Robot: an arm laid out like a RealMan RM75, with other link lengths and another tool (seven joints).
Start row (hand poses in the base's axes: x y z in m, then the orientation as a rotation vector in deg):
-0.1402 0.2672 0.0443 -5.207 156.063 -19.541
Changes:
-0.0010 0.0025 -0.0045 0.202 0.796 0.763
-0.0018 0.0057 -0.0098 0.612 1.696 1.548
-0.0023 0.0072 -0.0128 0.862 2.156 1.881
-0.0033 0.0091 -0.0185 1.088 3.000 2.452
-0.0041 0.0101 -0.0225 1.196 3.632 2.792
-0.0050 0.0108 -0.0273 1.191 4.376 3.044
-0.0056 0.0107 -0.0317 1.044 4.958 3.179
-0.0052 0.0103 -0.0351 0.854 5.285 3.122
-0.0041 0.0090 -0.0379 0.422 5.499 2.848
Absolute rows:
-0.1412 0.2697 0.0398 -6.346 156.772 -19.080
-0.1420 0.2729 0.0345 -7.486 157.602 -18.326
-0.1425 0.2744 0.0315 -7.967 158.038 -17.901
-0.1435 0.2763 0.0258 -8.864 158.809 -17.451
-0.1443 0.2773 0.0218 -9.436 159.388 -17.221
-0.1452 0.2780 0.0170 -9.946 160.076 -17.176
-0.1458 0.2779 0.0126 -10.301 160.605 -17.358
-0.1454 0.2775 0.0092 -10.348 160.910 -17.649
-0.1443 0.2762 0.0064 -10.138 161.107 -18.341

